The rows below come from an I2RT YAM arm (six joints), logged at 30 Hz.
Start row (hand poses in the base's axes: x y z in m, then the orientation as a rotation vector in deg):
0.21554, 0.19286, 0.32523, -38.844, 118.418, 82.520
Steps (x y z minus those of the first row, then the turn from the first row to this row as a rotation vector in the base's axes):
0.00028, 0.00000, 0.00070, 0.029, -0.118, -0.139
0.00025, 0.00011, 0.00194, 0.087, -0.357, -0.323
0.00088, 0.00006, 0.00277, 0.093, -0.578, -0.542
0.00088, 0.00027, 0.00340, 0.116, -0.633, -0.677
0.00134, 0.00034, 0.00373, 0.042, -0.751, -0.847
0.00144, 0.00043, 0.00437, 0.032, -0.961, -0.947
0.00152, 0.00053, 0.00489, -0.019, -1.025, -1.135
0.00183, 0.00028, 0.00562, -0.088, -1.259, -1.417
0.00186, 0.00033, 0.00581, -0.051, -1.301, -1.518
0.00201, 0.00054, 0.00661, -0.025, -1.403, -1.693
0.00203, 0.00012, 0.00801, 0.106, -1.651, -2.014
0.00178, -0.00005, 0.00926, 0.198, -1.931, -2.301
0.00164, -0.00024, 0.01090, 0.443, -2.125, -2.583
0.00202, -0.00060, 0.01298, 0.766, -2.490, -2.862
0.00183, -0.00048, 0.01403, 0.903, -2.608, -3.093
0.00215, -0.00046, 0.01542, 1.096, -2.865, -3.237
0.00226, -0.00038, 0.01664, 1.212, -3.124, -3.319
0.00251, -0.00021, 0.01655, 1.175, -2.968, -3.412
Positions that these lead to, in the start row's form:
0.21582, 0.19286, 0.32593, -38.745, 118.311, 82.397
0.21579, 0.19297, 0.32717, -38.655, 118.091, 82.202
0.21642, 0.19292, 0.32800, -38.537, 117.930, 81.950
0.21642, 0.19313, 0.32863, -38.408, 117.876, 81.863
0.21688, 0.19320, 0.32896, -38.316, 117.858, 81.627
0.21698, 0.19329, 0.32960, -38.331, 117.712, 81.432
0.21706, 0.19339, 0.33012, -38.177, 117.716, 81.241
0.21737, 0.19314, 0.33085, -38.026, 117.611, 80.877
0.21740, 0.19319, 0.33104, -37.923, 117.552, 80.830
0.21755, 0.19340, 0.33184, -37.776, 117.461, 80.695
0.21757, 0.19298, 0.33324, -37.511, 117.177, 80.488
0.21732, 0.19281, 0.33449, -37.317, 116.900, 80.243
0.21718, 0.19262, 0.33613, -37.020, 116.559, 80.196
0.21756, 0.19226, 0.33821, -36.795, 116.023, 80.118
0.21737, 0.19238, 0.33926, -36.554, 115.828, 80.044
0.21769, 0.19240, 0.34065, -36.467, 115.477, 79.985
0.21780, 0.19248, 0.34187, -36.481, 115.188, 79.888
0.21805, 0.19265, 0.34178, -36.302, 115.340, 79.898

